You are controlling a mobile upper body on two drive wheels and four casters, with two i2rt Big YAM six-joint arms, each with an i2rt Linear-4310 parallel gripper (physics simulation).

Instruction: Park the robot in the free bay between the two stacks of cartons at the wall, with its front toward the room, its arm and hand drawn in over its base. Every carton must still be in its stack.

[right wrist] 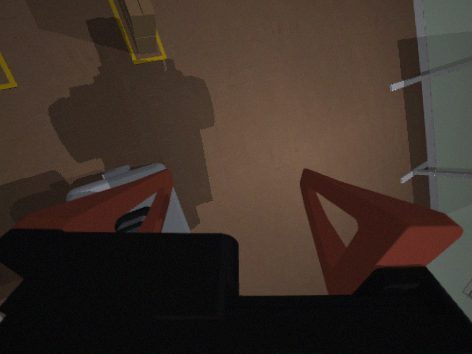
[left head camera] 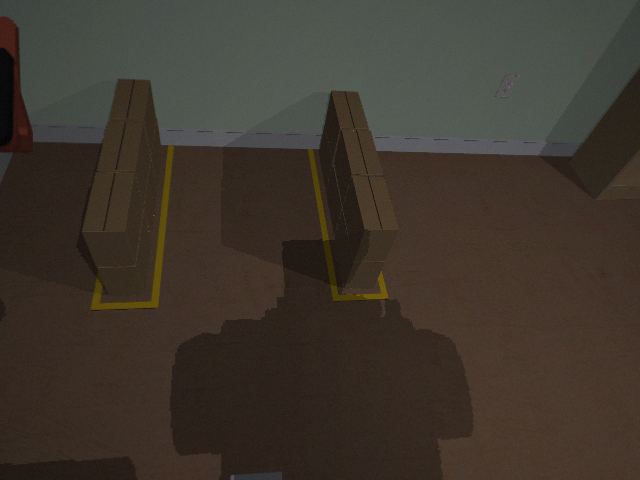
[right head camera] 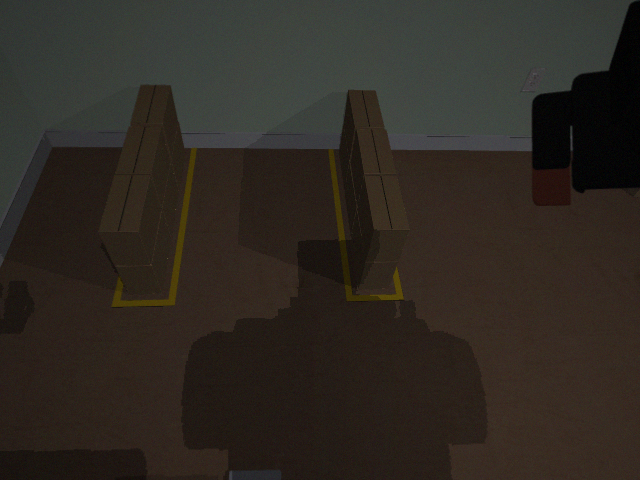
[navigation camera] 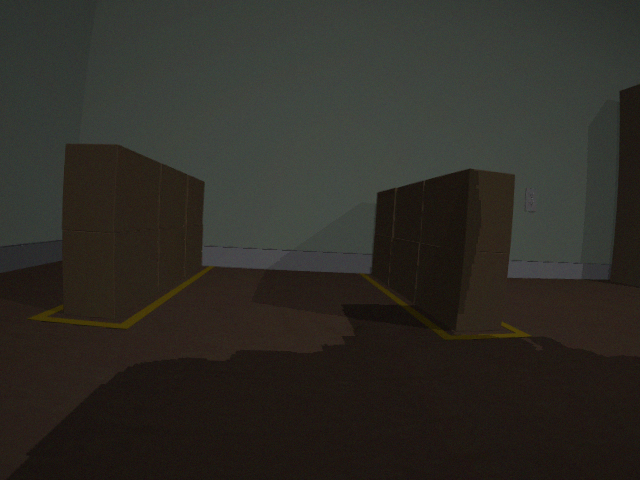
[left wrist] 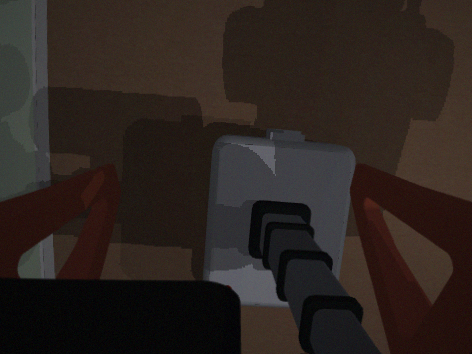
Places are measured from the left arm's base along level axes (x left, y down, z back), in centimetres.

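Pixels of known places: left gripper, fingertip midpoint: point(left wrist: 235, 177); right gripper, fingertip midpoint: point(right wrist: 236, 176).
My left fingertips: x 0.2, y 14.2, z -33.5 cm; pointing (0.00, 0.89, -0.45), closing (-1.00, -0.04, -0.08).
Observation:
Behind a point stands the place of what it marks.
The left stack of cartons point(left head camera: 116, 201) {x 20.3, y 105.0, z -111.9 cm} point(right head camera: 129, 201) {x 21.2, y 105.0, z -112.5 cm} point(navigation camera: 90, 191) {x 21.4, y 114.8, z -99.9 cm} and the right stack point(left head camera: 368, 201) {x -60.9, y 105.0, z -115.3 cm} point(right head camera: 383, 201) {x -62.2, y 105.0, z -115.2 cm} point(right wrist: 144, 27) {x -63.4, y 114.4, z -102.7 cm} point(navigation camera: 491, 217) {x -63.8, y 115.2, z -102.8 cm} stand upright against the wall, two layers high. The bay point(left head camera: 196, 206) point(right head camera: 217, 206) point(navigation camera: 289, 286) lies between them, ahead of me; my front faces the wall. My grey base point(left wrist: 230, 185) {x -3.6, y 115.0, z -15.0 cm} point(right wrist: 177, 217) {x -44.5, y 115.1, z 3.3 cm} is outside the bay. My left gripper point(left wrist: 235, 177) {x 0.2, y 14.2, z -33.5 cm} is open and empty above the base; one orange finger point(left head camera: 23, 138) {x -5.4, y 12.3, z -32.1 cm} shows at the left edge. My right gripper point(right wrist: 236, 176) {x -53.3, y 12.9, z -31.3 cm} is open and empty, beside the base over the floor.
Yellow floor lines point(left head camera: 161, 242) {x 12.5, y 140.9, z -123.8 cm} point(right head camera: 180, 242) {x 12.6, y 140.9, z -123.8 cm} point(navigation camera: 165, 297) {x 12.7, y 140.9, z -121.2 cm} run around the stacks. A tall brown object point(left head camera: 610, 155) {x -194.5, y 120.1, z -165.4 cm} point(navigation camera: 628, 186) {x -193.8, y 89.2, z -176.9 cm} stands at the far right. Pale bars point(right wrist: 412, 82) stick out from a wall in the right wrist view. Another wall point(left wrist: 15, 125) {x 75.1, y 120.2, z -29.9 cm} stands left of the base.

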